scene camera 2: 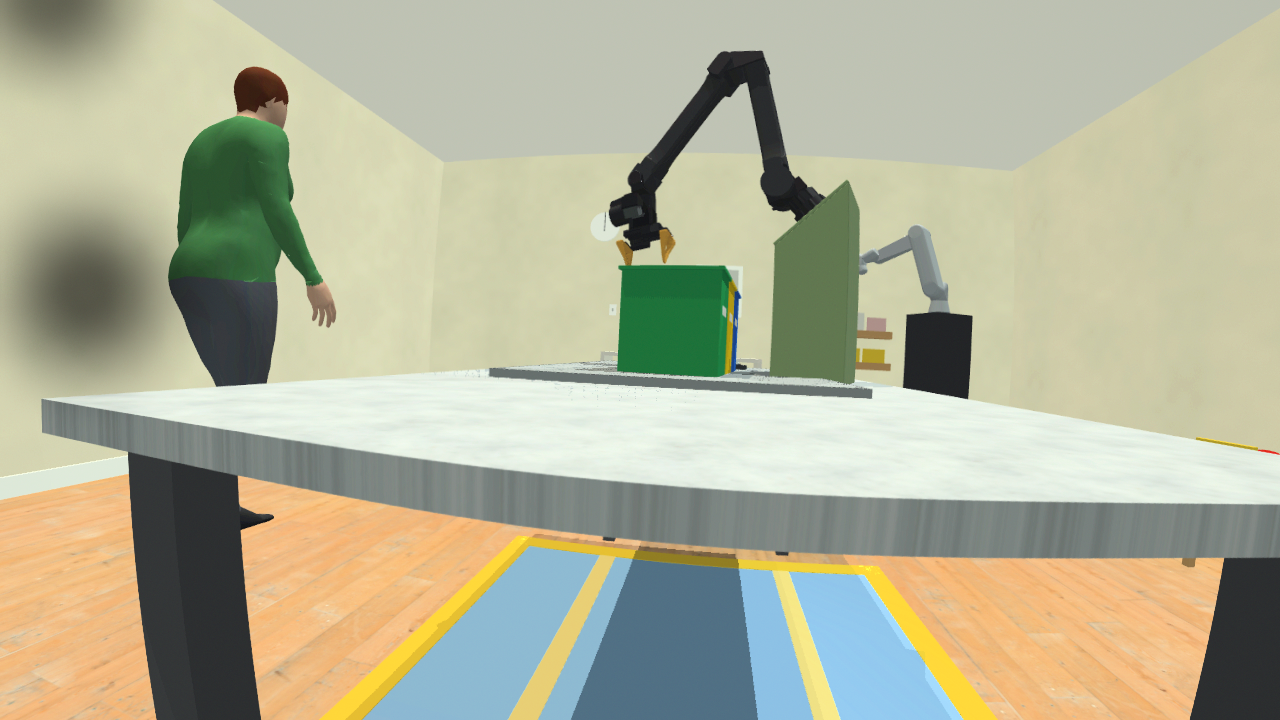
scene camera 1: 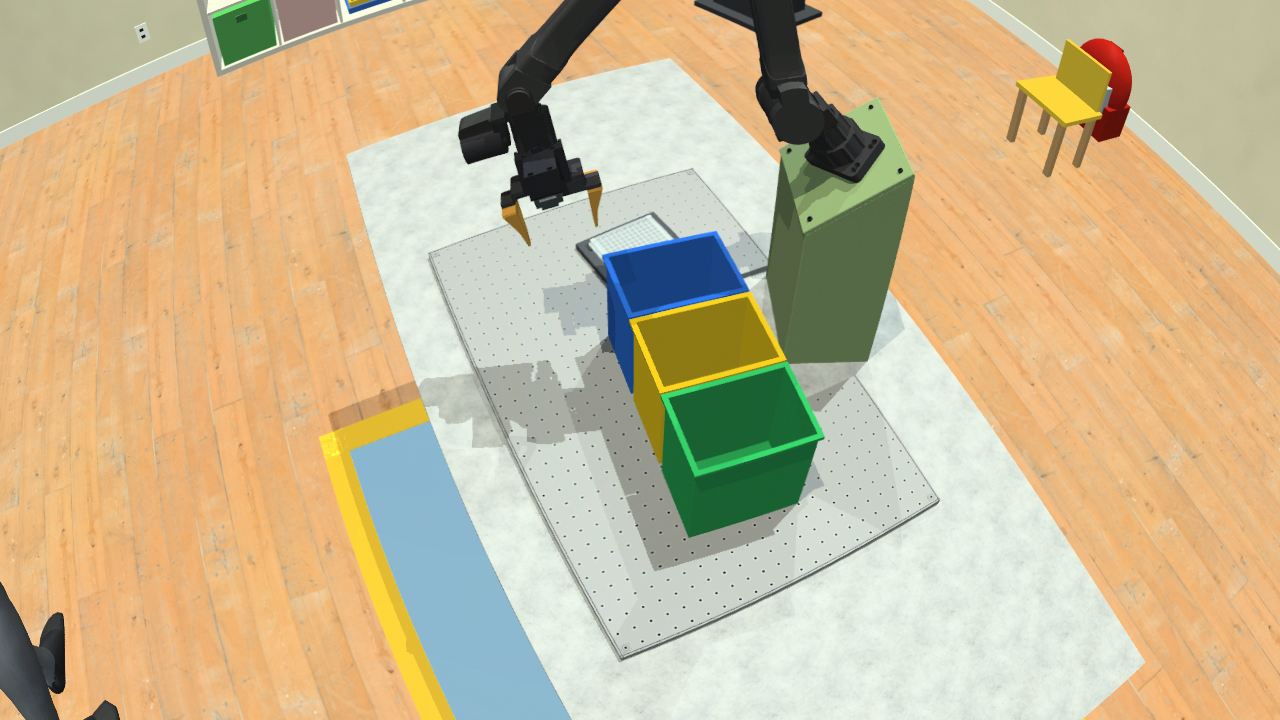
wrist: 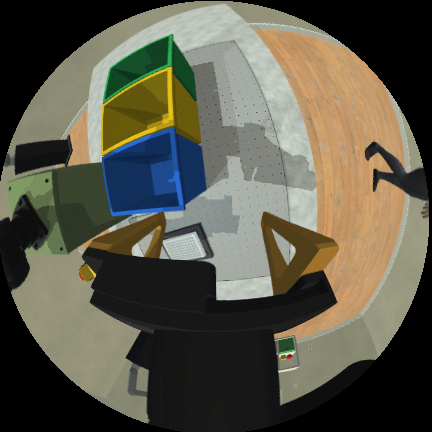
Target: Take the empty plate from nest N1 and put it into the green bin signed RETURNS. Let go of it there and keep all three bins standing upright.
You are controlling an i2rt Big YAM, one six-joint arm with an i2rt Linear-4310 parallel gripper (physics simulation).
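Frame: origin at the arm's base, x down, y ahead, z right, level; metres.
Seen in the pictures: gripper, fingertip midpoint: (scene camera 1: 562, 234) (wrist: 213, 216); arm's base, origin of the base link: (scene camera 2: 822, 222) (scene camera 1: 847, 153) (wrist: 29, 222).
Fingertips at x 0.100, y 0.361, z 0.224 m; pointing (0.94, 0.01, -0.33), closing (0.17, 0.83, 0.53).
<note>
Offsets run from my fingertips to a thing's top centre.
A white gridded plate @(dx +0.223, dy -0.223, dz +0.091 m) (scene camera 1: 631, 234) (wrist: 185, 246) sits in a dark nest @(dx +0.235, dy -0.223, dz +0.091 m) (scene camera 1: 591, 260) (wrist: 205, 242) beside the blue bin; no N1 marking is readable. My gripper (scene camera 1: 563, 233) (scene camera 2: 646, 261) (wrist: 213, 216) is open and empty, fingers pointing down, high above the board and off to one side of the plate. The green bin @(dx +0.070, dy +0.008, dz -0.352 m) (scene camera 1: 751, 488) (scene camera 2: 671, 322) (wrist: 184, 75) stands upright at the far end of the row from the plate. Its inside is partly visible from above; the RETURNS sign is not readable.
The yellow bin @(dx +0.070, dy -0.051, dz -0.233 m) (scene camera 1: 707, 340) (wrist: 187, 110) and blue bin @(dx +0.070, dy -0.110, dz -0.114 m) (scene camera 1: 680, 273) (wrist: 192, 170) stand upright in a tight row with the green one, between it and the plate. The green arm pedestal (scene camera 1: 836, 286) (scene camera 2: 810, 308) (wrist: 80, 205) rises beside the row.
</note>
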